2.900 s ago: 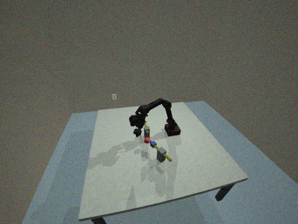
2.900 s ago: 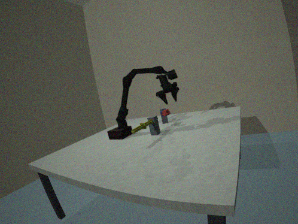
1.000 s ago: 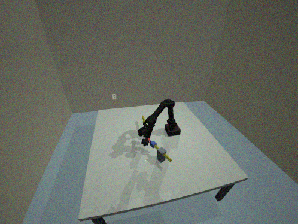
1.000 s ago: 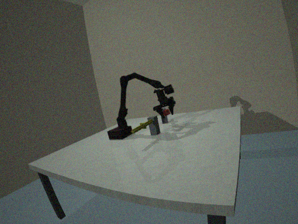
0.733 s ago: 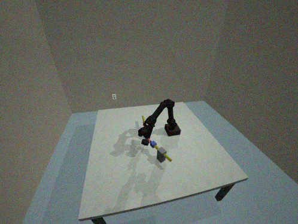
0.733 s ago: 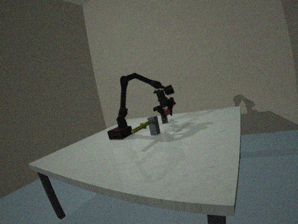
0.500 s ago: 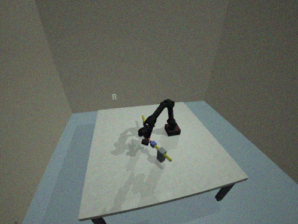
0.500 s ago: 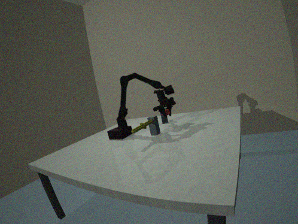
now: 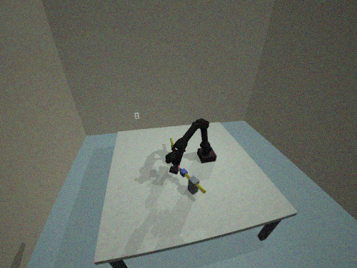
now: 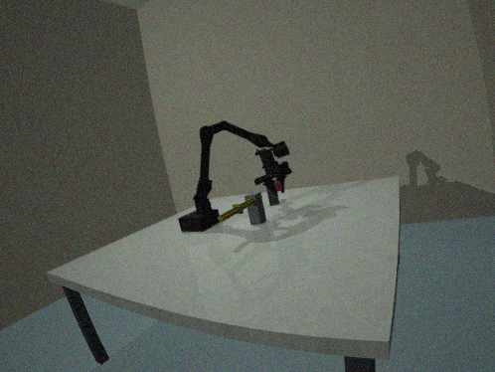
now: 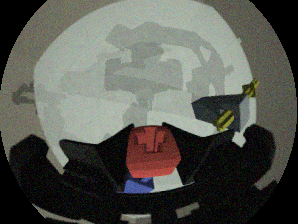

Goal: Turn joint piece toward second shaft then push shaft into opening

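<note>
Now: the red joint piece 3 cm above my gripper tip, 2 cm behind it and 1 cm to the left of it.
</note>
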